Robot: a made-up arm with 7 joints.
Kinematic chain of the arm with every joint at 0, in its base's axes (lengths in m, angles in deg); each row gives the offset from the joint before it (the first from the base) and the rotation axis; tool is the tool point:
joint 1: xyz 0 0.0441 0 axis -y
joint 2: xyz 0 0.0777 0 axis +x
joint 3: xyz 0 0 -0.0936 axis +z
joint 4: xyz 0 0 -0.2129 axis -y
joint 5: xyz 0 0 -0.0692 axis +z
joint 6: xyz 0 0 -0.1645 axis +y
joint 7: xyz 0 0 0 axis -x
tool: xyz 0 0 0
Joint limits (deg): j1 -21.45..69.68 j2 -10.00..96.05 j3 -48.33..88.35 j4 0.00..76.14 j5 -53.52..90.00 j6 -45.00..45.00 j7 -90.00..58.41
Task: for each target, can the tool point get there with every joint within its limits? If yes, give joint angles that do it. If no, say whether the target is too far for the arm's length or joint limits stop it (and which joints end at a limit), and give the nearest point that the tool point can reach.
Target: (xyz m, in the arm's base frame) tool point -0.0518 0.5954 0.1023
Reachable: yes | joints 61.09 80.52 69.39 51.65 61.10 -11.97 33.95
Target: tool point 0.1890 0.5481 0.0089
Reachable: yes | joints 14.43 73.06 25.26 61.23 -25.94 -11.71 -41.74
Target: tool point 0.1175 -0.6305 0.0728
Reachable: no: too far | nearest point 0.3595 -0.1081 0.0277 | short by 0.578 m
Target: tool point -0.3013 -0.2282 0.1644
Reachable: no: joint limits stop it (at a limit: joint 1, joint 2, joint 3, joint 4) | nearest point 0.0206 -0.1081 -0.3600 | short by 0.627 m
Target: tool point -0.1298 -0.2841 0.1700
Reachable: no: joint limits stop it (at a limit: joint 1, joint 2, joint 3, joint 4) | nearest point 0.3595 -0.1081 0.0277 | short by 0.539 m
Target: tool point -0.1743 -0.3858 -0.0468
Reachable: no: joint limits stop it (at a limit: joint 1, joint 2, joint 3, joint 4) | nearest point 0.0206 -0.1081 -0.3600 | short by 0.462 m
